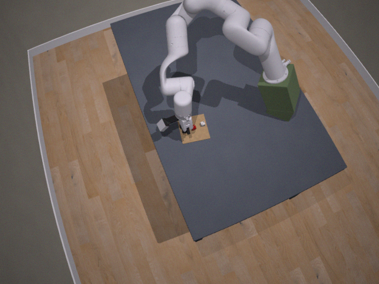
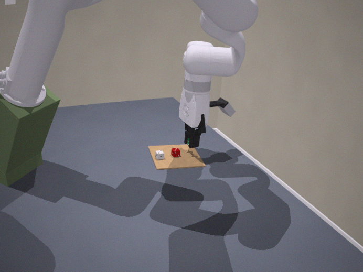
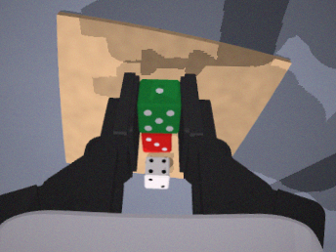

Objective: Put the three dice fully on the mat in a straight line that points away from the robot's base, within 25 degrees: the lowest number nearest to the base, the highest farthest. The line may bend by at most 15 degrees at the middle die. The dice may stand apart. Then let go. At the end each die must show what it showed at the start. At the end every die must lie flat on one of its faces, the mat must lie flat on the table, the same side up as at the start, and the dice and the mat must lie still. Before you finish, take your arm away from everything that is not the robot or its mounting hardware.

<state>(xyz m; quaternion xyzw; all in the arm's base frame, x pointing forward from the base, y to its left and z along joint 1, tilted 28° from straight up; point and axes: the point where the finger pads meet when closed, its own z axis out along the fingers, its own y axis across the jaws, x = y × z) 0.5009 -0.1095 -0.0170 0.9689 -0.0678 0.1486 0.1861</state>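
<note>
Right now my hand is 50 mm past the red die, 40 mm above it and 10 mm to the right of it. Also, from my hand: mat: 50 mm below, 50 mm behind, 10 mm to the left; then white die: 100 mm behind, 40 mm below, 20 mm to the left; then green die: 10 mm below.
</note>
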